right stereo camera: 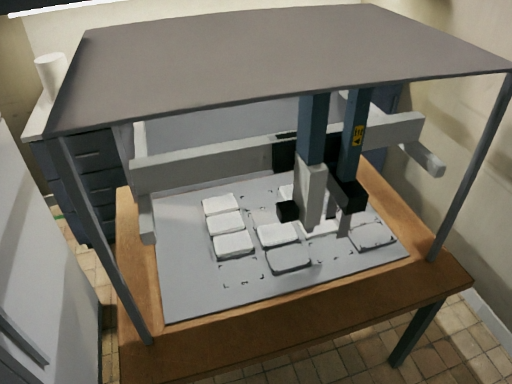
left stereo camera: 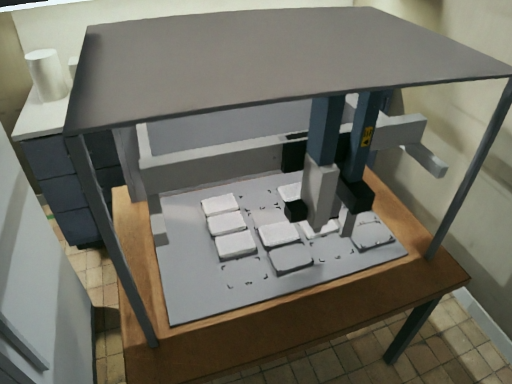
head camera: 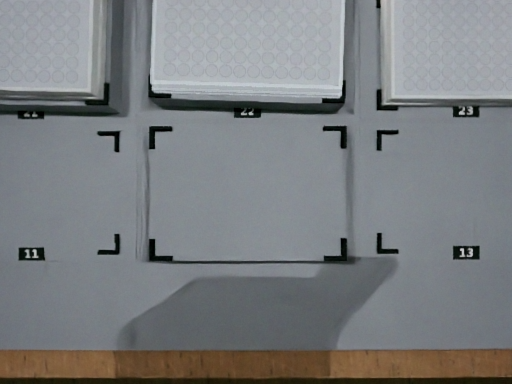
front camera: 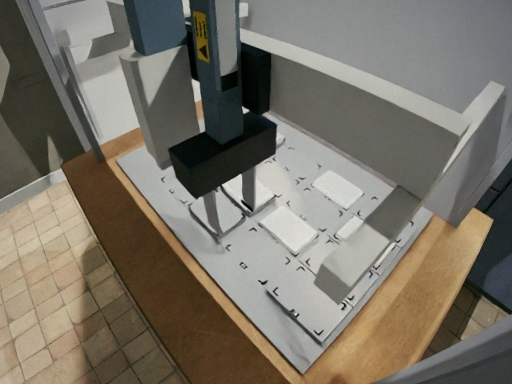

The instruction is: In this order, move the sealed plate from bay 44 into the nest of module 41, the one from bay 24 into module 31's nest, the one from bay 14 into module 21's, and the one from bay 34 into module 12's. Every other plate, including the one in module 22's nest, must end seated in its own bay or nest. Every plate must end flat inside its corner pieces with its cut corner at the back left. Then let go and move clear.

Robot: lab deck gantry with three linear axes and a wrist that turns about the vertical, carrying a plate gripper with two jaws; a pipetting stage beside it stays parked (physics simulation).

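Places are measured from the robot's base along level axes (x right, y up, z back), in centimetres.
Where they show: gripper, between the fingertips: (right stereo camera: 335, 227) (left stereo camera: 339, 227) (front camera: 232, 216); robot's base, origin of its link: (right stereo camera: 225, 287) (left stereo camera: 229, 287) (front camera: 162, 179).
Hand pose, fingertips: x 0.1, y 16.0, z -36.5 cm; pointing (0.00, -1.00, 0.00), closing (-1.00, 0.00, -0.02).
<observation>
Each offset is from my fingertips to the top centre of the thing. "spot": to the spot under its first point.
My gripper (front camera: 233, 223) (right stereo camera: 336, 227) is open and empty, raised over the deck's front part, apparently near bay 13. Module 12's nest @(spot: dx -5.5, dy -14.1, dz +10.2 cm) (front camera: 227, 216) (head camera: 247, 195) (left stereo camera: 290, 257) is empty. A sealed plate sits in module 22's nest, the plate @(dx -15.3, dy -12.7, dz +13.6 cm) (head camera: 247, 45) (left stereo camera: 279, 234) being flat inside the corners that show. White plates sit in module 41 @(dx -36.3, dy -12.7, dz +29.8 cm) (left stereo camera: 220, 205), module 31 @(dx -25.8, dy -12.7, dz +30.1 cm) (left stereo camera: 227, 223) and module 21 @(dx -15.2, dy -12.7, dz +29.9 cm) (head camera: 45, 50) (left stereo camera: 235, 244). The bay 34 plate @(spot: dx -25.7, dy -13.1, dz -14.3 cm) (front camera: 350, 227) shows partly in the front view, behind the rail arm. Bay 14 @(spot: dx -3.6, dy -14.6, dz -19.3 cm) (left stereo camera: 372, 235) is empty. Cut corners cannot be made out.
The bay 23 plate @(dx -15.1, dy -14.6, dz -2.7 cm) (front camera: 288, 230) (head camera: 450, 55) and the bay 43 plate @(dx -36.5, dy -14.6, dz -2.7 cm) (front camera: 337, 188) (left stereo camera: 290, 191) lie on the deck. The parked pipetting stage (front camera: 162, 105) (left stereo camera: 320, 195) stands left of my gripper. A gantry arm (front camera: 365, 240) overhangs the right side.
</observation>
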